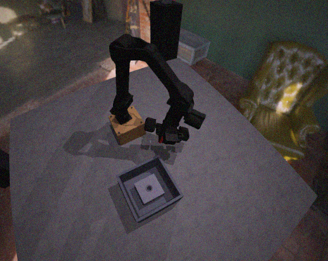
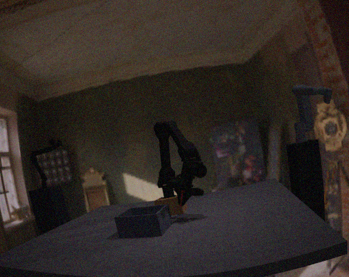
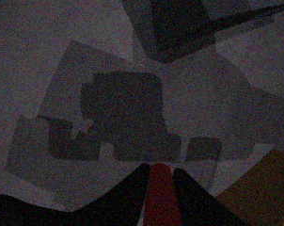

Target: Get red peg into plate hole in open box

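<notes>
The plate is 130 mm ahead of my gripper tip, 160 mm to the right of it and 30 mm below it. From my gripper tip the other things lie so: box: 130 mm ahead, 160 mm to the right, 40 mm below; red peg: 10 mm to the left, 30 mm above.
</notes>
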